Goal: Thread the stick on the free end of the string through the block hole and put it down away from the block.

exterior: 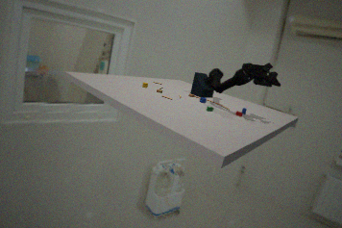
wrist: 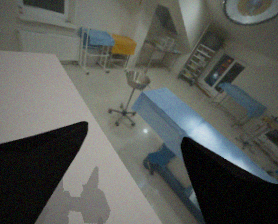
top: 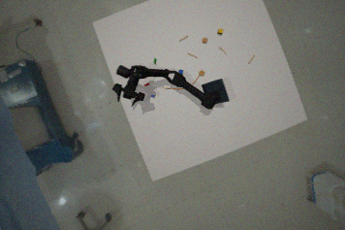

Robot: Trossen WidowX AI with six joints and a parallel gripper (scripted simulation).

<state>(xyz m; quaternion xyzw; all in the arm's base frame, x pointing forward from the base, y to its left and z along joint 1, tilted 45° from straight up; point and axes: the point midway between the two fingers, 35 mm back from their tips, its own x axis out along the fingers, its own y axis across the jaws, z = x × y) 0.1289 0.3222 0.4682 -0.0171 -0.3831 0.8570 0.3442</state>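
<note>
The blue cube is 39 cm to the right of my gripper tip, 20 cm below it and 13 cm ahead of it. From my gripper tip the other things lie so: blue piece (20 cm below, 15 cm to the right, 1 cm ahead); then thin wooden stick (28 cm to the right, 21 cm below, 3 cm ahead); then red piece (21 cm below, 13 cm to the right, 10 cm ahead).
</note>
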